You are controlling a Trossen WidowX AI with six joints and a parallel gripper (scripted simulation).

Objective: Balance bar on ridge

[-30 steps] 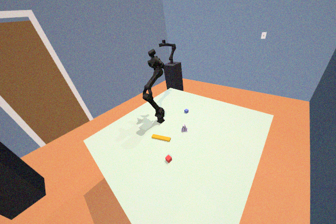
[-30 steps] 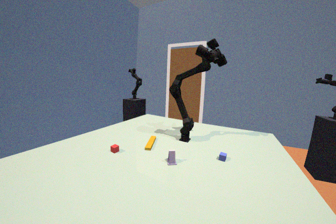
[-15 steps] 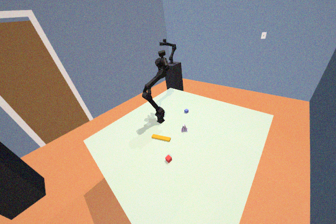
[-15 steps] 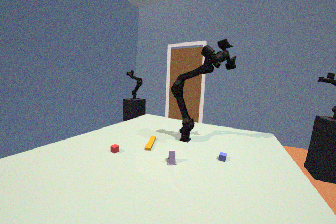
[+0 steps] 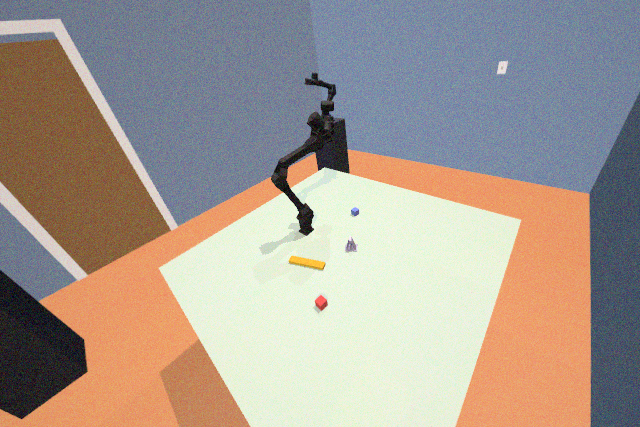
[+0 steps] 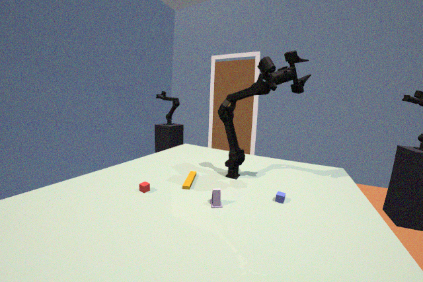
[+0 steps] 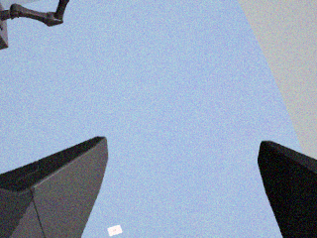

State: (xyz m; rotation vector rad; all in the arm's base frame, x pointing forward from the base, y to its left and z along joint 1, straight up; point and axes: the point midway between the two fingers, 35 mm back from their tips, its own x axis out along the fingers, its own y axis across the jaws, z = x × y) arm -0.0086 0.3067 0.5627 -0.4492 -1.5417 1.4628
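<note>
Right now the yellow bar is 57 cm below my gripper tip, 50 cm to the right of it and 20 cm ahead of it. The rest, counted from my gripper tip: blue cube: 56 cm below, 17 cm ahead, 7 cm to the right; then red cube: 61 cm to the right, 56 cm below, 39 cm ahead.
</note>
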